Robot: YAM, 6 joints.
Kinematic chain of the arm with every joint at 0, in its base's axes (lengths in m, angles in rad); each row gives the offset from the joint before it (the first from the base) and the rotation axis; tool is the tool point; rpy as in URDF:
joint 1: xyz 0 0 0.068 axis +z
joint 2: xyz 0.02 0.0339 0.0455 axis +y
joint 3: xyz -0.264 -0.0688 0 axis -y
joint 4: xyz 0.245 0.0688 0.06 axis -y
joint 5: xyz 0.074 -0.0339 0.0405 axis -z
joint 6: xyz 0.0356 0 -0.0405 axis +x
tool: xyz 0 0 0 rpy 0 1.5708 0
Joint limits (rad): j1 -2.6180..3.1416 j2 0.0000..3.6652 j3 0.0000..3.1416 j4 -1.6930..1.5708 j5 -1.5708..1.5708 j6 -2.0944..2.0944
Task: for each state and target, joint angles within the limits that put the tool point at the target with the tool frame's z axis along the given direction. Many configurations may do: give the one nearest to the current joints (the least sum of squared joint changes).
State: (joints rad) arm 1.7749 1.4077 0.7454 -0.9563 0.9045 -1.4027
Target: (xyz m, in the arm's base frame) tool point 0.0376 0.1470 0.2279 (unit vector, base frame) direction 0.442 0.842 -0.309
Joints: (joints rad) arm 1.3861 0.5639 0.3559 -0.1197 0.2837 -1.4027
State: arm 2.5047 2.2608 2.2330 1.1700 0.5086 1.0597
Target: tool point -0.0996 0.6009 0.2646 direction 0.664 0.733 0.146
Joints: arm 1.7820 2.7688 2.6543 0.3621 0.9325 1.0597
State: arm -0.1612 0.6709 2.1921 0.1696 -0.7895 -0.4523
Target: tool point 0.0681 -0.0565 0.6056 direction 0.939 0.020 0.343
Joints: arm -1.0260 0.9921 1.7741 -0.1511 -0.9502 -0.4523
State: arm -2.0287 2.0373 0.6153 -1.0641 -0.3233 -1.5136
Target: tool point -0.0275 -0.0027 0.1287 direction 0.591 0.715 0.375
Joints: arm -2.6161 2.1445 0.1774 -1.5815 0.3277 -1.5136
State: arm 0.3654 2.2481 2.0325 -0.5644 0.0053 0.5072
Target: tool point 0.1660 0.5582 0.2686 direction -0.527 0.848 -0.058
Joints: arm 1.2342 2.5136 2.3087 0.1126 -0.8906 0.5072
